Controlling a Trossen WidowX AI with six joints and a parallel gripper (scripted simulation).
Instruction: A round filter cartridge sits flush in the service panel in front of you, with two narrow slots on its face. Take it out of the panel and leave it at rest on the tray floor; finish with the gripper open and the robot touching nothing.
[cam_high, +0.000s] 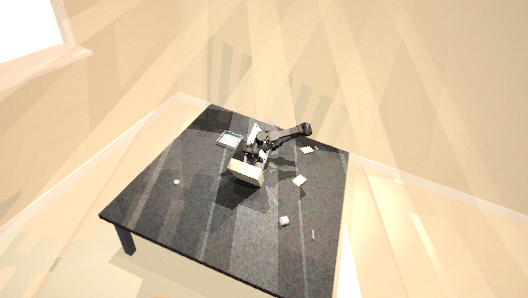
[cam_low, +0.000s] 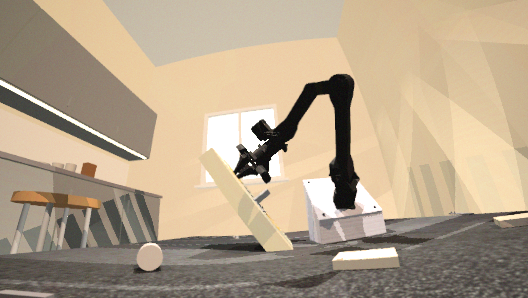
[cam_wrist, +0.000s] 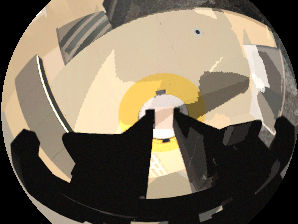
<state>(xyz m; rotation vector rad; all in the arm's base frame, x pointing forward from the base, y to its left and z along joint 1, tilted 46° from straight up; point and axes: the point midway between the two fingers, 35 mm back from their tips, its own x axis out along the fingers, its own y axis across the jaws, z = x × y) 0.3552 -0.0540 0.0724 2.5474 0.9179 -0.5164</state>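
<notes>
The round filter cartridge is 10 mm ahead of my gripper tip and 10 mm below it. Round my gripper tip: tan service panel: 40 mm behind, 80 mm below; grey tray: 410 mm behind, 300 mm to the right, 230 mm below; thin stick: 70 mm ahead, 490 mm to the left, 240 mm below.
</notes>
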